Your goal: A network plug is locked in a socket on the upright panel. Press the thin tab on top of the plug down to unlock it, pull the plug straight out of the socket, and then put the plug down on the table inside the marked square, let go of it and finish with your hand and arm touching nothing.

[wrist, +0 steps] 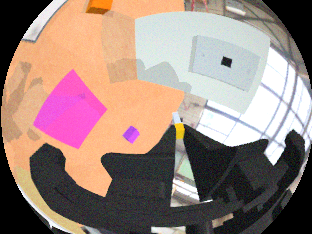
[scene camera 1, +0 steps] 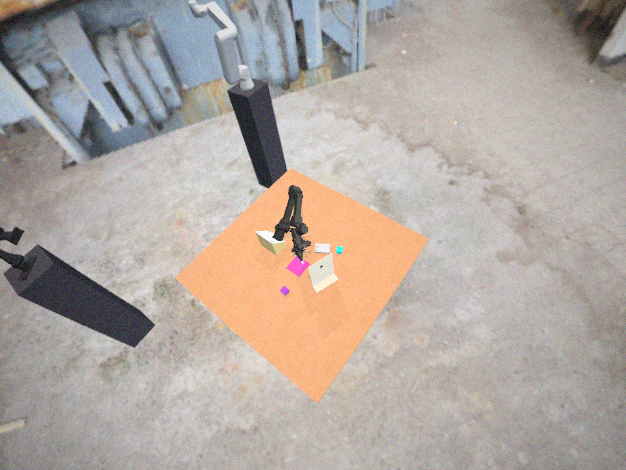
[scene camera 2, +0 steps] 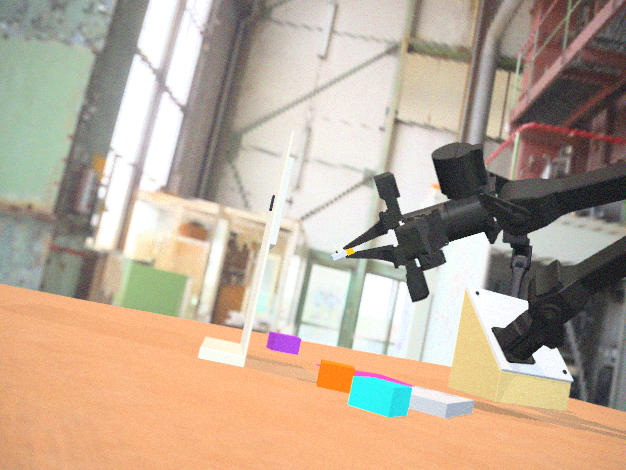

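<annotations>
Looking at an upright panel, I find that [scene camera 1: 322, 275] and [scene camera 2: 253, 293] are the same spot on it.
</annotations>
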